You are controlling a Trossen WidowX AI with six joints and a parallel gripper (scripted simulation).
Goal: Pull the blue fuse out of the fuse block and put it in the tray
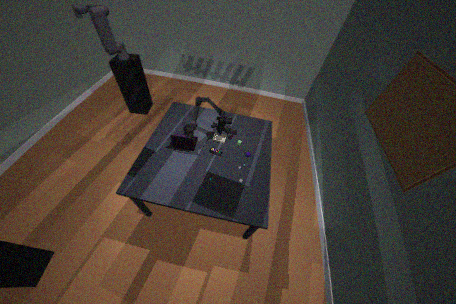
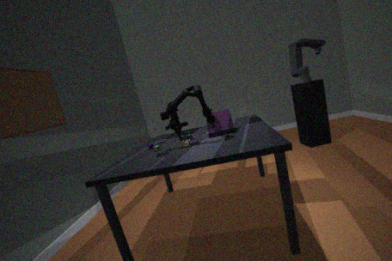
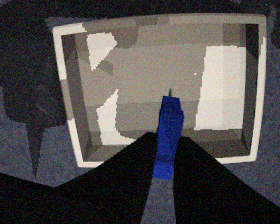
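The blue fuse is 10 mm below my gripper tip. The rest, counted from my gripper tip: pale tray: 80 mm below.
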